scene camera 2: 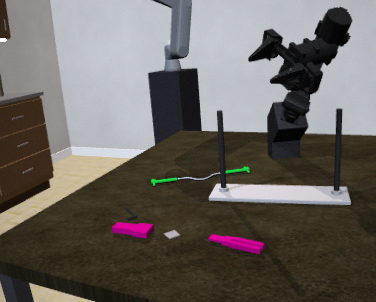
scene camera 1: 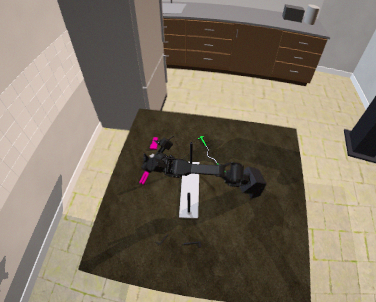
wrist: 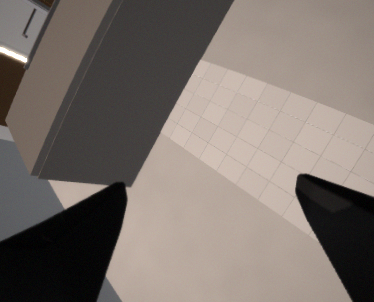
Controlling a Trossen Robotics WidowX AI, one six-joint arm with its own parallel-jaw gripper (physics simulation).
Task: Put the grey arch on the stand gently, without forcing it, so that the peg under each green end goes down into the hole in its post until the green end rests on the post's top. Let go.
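Places are measured from the arm's base along level axes (x right, y ahead, z up), in centimetres.
Where they show: gripper, fingertip midpoint: [scene camera 2: 259,70] [scene camera 1: 149,146] [wrist: 211,187]; arm's base, link origin: [scene camera 2: 290,114] [scene camera 1: 245,179].
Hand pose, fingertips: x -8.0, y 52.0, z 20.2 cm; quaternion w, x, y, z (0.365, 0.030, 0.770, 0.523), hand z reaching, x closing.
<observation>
Each offset is from my fingertips to the centre of the thing. "spot": to the spot under its first point. Level surfaces: height alone.
The grey arch lies flat on the table: a thin wavy pale middle [scene camera 1: 210,155] [scene camera 2: 200,178] with a green end @(spot: dx +42.1, dy -18.2, dz -37.2 cm) [scene camera 1: 202,140] [scene camera 2: 165,181] and another green end @(dx +22.6, dy -35.9, dz -37.6 cm) [scene camera 2: 237,171]. In scene camera 1 the arm partly hides it. The stand has a white base @(dz -37.0 cm) [scene camera 1: 189,183] [scene camera 2: 280,194] and two upright black posts; one post @(dx +18.6, dy -16.8, dz -25.4 cm) [scene camera 2: 221,150] shows left and the other post @(dx -13.1, dy -25.1, dz -25.4 cm) [scene camera 2: 338,150] right in scene camera 2. My gripper [scene camera 1: 153,152] [scene camera 2: 262,70] [wrist: 211,187] is open and empty, raised high above the table, away from the arch. The arch does not show in the wrist view.
A wide pink piece @(dx +29.6, dy +13.8, dz -37.5 cm) [scene camera 1: 154,143] [scene camera 2: 133,229] and a slotted pink piece @(dx +3.1, dy +9.5, dz -37.6 cm) [scene camera 1: 144,177] [scene camera 2: 237,244] lie on the table. A small grey square @(spot: dx +19.1, dy +11.3, dz -37.9 cm) [scene camera 2: 172,234] and a thin black bent piece @(dx +37.8, dy +5.8, dz -37.9 cm) [scene camera 2: 130,215] lie near them. My arm's base block [scene camera 1: 253,183] [scene camera 2: 287,130] stands behind the stand.
</observation>
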